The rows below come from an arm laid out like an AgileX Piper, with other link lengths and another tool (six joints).
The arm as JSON. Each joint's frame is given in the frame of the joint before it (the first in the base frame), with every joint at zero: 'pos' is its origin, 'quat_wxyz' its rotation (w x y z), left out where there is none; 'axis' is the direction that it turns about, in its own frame. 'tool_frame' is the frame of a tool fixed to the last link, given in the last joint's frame.
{
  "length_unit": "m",
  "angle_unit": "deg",
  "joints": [
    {
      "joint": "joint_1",
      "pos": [
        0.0,
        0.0,
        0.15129
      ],
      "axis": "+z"
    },
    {
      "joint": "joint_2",
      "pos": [
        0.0,
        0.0,
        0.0
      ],
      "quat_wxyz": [
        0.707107,
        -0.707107,
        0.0,
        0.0
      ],
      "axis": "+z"
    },
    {
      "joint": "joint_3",
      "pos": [
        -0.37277,
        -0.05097,
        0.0
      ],
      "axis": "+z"
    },
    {
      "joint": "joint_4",
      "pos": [
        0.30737,
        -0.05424,
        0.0
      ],
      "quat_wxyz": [
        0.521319,
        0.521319,
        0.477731,
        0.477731
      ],
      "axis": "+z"
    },
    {
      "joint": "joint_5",
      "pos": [
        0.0,
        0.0,
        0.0
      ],
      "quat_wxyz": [
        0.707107,
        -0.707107,
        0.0,
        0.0
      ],
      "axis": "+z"
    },
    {
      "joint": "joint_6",
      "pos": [
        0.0,
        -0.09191,
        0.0
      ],
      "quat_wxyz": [
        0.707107,
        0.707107,
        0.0,
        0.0
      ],
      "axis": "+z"
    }
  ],
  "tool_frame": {
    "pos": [
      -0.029,
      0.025,
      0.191
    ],
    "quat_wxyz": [
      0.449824,
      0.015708,
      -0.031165,
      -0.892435
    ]
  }
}
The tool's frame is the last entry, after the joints.
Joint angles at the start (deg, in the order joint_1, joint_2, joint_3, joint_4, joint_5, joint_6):
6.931 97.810 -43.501 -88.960 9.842 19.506
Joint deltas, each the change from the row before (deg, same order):
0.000 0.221 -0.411 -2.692 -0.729 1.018
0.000 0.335 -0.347 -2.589 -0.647 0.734
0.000 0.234 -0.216 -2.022 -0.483 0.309
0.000 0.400 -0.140 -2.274 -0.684 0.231
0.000 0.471 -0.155 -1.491 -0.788 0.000
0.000 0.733 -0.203 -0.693 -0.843 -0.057
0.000 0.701 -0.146 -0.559 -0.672 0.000
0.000 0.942 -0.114 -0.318 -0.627 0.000
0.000 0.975 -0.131 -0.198 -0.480 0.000
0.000 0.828 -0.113 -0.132 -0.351 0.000
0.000 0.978 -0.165 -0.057 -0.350 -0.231
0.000 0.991 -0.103 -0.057 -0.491 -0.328
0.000 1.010 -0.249 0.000 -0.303 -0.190
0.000 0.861 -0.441 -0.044 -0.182 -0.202
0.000 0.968 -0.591 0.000 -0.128 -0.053
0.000 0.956 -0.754 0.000 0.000 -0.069
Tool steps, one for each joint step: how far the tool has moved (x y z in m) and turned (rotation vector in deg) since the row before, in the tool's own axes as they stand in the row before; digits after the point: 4 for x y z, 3 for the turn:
0.0047 -0.0021 0.0009 0.519 0.697 -1.659
0.0028 -0.0023 0.0016 0.513 0.438 -1.858
0.0015 -0.0018 0.0012 0.397 0.269 -1.718
-0.0002 -0.0034 0.0021 0.682 0.085 -2.068
-0.0006 -0.0043 0.0025 0.845 -0.019 -1.520
-0.0017 -0.0053 0.0039 1.021 -0.247 -0.786
-0.0022 -0.0047 0.0038 0.877 -0.318 -0.586
-0.0040 -0.0054 0.0053 0.965 -0.581 -0.344
-0.0042 -0.0047 0.0055 0.836 -0.634 -0.213
-0.0036 -0.0037 0.0047 0.657 -0.551 -0.139
-0.0042 -0.0039 0.0056 0.704 -0.653 -0.290
-0.0048 -0.0049 0.0056 0.878 -0.686 -0.383
-0.0036 -0.0034 0.0058 0.643 -0.608 -0.181
-0.0012 -0.0014 0.0049 0.370 -0.338 -0.239
-0.0004 -0.0008 0.0055 0.299 -0.302 -0.046
0.0009 0.0007 0.0055 0.094 -0.183 -0.064

